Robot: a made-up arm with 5 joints. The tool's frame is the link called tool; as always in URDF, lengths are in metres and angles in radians. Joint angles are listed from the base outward.
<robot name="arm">
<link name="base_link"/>
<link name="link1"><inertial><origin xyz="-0.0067 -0.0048 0.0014"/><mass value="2.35"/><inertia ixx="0.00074" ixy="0" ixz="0" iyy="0.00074" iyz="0" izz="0.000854"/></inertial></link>
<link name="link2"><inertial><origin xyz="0.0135 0.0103 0.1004"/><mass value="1.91"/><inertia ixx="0.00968" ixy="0" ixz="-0.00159" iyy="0.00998" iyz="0" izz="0.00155"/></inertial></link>
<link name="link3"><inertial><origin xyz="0.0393 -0.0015 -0.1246"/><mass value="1.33"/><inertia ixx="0.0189" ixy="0" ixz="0.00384" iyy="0.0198" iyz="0" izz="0.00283"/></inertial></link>
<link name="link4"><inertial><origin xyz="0.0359 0.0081 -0.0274"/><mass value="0.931"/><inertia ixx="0.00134" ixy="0" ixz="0.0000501" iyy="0.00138" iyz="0" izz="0.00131"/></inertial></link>
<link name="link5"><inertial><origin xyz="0.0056 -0.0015 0.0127"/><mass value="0.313"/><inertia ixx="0.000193" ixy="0" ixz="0" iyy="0.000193" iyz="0" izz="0.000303"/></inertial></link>
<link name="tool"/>
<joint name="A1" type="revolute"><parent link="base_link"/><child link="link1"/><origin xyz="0.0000 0.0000 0.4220" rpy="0.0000 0.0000 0.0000"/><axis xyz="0 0 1"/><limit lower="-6.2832" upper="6.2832"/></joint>
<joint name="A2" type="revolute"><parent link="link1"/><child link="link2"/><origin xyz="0.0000 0.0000 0.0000" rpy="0.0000 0.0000 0.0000"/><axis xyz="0 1 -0.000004"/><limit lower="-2.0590" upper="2.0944"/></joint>
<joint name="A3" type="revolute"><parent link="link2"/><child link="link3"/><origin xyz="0.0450 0.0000 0.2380" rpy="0.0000 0.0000 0.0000"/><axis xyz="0 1 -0.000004"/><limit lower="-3.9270" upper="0.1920"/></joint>
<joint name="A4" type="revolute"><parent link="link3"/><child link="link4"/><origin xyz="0.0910 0.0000 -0.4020" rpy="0.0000 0.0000 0.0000"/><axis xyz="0 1 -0.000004"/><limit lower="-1.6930" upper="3.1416"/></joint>
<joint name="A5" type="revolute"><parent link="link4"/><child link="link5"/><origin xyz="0.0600 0.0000 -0.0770" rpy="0.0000 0.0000 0.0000"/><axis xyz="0 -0.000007 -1"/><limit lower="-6.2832" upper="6.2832"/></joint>
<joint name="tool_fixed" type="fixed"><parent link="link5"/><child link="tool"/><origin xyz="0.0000 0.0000 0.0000" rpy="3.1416 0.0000 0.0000"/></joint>
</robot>
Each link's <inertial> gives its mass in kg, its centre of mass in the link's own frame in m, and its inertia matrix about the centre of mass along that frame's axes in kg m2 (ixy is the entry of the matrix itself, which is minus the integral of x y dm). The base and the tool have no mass. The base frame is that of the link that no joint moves.
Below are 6 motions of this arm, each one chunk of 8 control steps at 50 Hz.
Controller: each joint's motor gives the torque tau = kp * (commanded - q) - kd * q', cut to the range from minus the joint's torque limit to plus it. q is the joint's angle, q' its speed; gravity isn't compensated. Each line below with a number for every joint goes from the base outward.
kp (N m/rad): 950 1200 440 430 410
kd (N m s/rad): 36 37 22 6.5 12
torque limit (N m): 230 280 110 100 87
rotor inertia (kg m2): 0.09 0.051 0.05 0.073 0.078
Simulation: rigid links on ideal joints. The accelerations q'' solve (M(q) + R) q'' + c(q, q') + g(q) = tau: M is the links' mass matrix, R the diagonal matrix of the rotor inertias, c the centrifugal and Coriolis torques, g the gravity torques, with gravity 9.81 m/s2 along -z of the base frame. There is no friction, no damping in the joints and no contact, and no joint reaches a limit. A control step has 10 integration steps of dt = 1/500 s. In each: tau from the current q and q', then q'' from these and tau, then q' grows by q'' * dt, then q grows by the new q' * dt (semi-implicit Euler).
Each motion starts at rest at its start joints. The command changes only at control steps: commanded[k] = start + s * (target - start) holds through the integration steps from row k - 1 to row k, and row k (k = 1, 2, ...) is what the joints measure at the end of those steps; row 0 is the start. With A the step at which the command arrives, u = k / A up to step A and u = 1 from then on. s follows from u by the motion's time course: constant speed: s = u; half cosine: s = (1 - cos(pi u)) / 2; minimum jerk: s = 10 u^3 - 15 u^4 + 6 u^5; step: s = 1 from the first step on.
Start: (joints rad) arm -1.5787 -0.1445 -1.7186 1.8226 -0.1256
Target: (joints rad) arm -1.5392 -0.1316 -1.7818 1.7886 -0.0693
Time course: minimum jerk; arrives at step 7
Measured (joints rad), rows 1 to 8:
1: -1.5784 -0.1436 -1.7168 1.8227 -0.1250
2: -1.5766 -0.1406 -1.7156 1.8204 -0.1215
3: -1.5720 -0.1363 -1.7178 1.8142 -0.1134
4: -1.5649 -0.1319 -1.7242 1.8052 -0.1017
5: -1.5566 -0.1284 -1.7336 1.7966 -0.0892
6: -1.5492 -0.1265 -1.7436 1.7910 -0.0792
7: -1.5443 -0.1263 -1.7519 1.7892 -0.0735
8: -1.5416 -0.1268 -1.7582 1.7894 -0.0710

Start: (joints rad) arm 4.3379 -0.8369 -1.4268 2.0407 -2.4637
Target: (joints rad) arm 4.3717 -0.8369 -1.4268 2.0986 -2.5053
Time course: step
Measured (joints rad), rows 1 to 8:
1: 4.3513 -0.8373 -1.4250 2.0781 -2.4825
2: 4.3603 -0.8377 -1.4218 2.1042 -2.4958
3: 4.3653 -0.8375 -1.4195 2.1046 -2.5015
4: 4.3681 -0.8371 -1.4181 2.1004 -2.5038
5: 4.3697 -0.8369 -1.4172 2.0993 -2.5047
6: 4.3706 -0.8369 -1.4167 2.0997 -2.5051
7: 4.3711 -0.8369 -1.4164 2.1000 -2.5052
8: 4.3713 -0.8370 -1.4163 2.1000 -2.5053

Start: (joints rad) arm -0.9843 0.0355 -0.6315 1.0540 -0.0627
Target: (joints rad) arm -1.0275 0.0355 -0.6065 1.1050 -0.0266
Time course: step
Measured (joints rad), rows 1 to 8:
1: -0.9985 0.0355 -0.6266 1.0855 -0.0464
2: -1.0124 0.0379 -0.6164 1.1081 -0.0349
3: -1.0201 0.0405 -0.6067 1.1097 -0.0299
4: -1.0239 0.0420 -0.6002 1.1068 -0.0279
5: -1.0257 0.0423 -0.5967 1.1057 -0.0271
6: -1.0266 0.0421 -0.5952 1.1057 -0.0268
7: -1.0271 0.0418 -0.5947 1.1057 -0.0267
8: -1.0273 0.0415 -0.5947 1.1056 -0.0266

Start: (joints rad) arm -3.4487 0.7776 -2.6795 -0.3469 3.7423
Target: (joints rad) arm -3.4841 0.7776 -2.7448 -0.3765 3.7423
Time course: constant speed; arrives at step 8
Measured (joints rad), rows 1 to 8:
1: -3.4497 0.7802 -2.6805 -0.3496 3.7423
2: -3.4522 0.7840 -2.6813 -0.3534 3.7423
3: -3.4558 0.7872 -2.6830 -0.3569 3.7423
4: -3.4601 0.7894 -2.6863 -0.3604 3.7423
5: -3.4646 0.7903 -2.6915 -0.3640 3.7423
6: -3.4692 0.7903 -2.6982 -0.3679 3.7423
7: -3.4737 0.7897 -2.7060 -0.3717 3.7423
8: -3.4782 0.7890 -2.7145 -0.3756 3.7423

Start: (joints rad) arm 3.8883 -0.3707 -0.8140 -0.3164 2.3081
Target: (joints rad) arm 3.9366 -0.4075 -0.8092 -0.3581 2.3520
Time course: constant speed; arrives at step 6
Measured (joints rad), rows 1 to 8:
1: 3.8909 -0.3721 -0.8101 -0.3204 2.3114
2: 3.8961 -0.3746 -0.8047 -0.3270 2.3171
3: 3.9028 -0.3787 -0.8002 -0.3341 2.3237
4: 3.9102 -0.3840 -0.7971 -0.3412 2.3308
5: 3.9179 -0.3899 -0.7952 -0.3483 2.3380
6: 3.9259 -0.3962 -0.7941 -0.3554 2.3452
7: 3.9312 -0.4004 -0.7946 -0.3583 2.3492
8: 3.9340 -0.4025 -0.7951 -0.3580 2.3509

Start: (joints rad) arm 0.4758 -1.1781 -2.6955 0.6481 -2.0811
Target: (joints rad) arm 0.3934 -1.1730 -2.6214 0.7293 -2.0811
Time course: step
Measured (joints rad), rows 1 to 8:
1: 0.4580 -1.1861 -2.6820 0.6981 -2.0811
2: 0.4302 -1.1878 -2.6692 0.7321 -2.0811
3: 0.4086 -1.1857 -2.6575 0.7334 -2.0811
4: 0.3963 -1.1831 -2.6481 0.7292 -2.0811
5: 0.3914 -1.1813 -2.6413 0.7283 -2.0811
6: 0.3905 -1.1805 -2.6368 0.7287 -2.0811
7: 0.3912 -1.1805 -2.6344 0.7288 -2.0811
8: 0.3922 -1.1810 -2.6333 0.7286 -2.0811

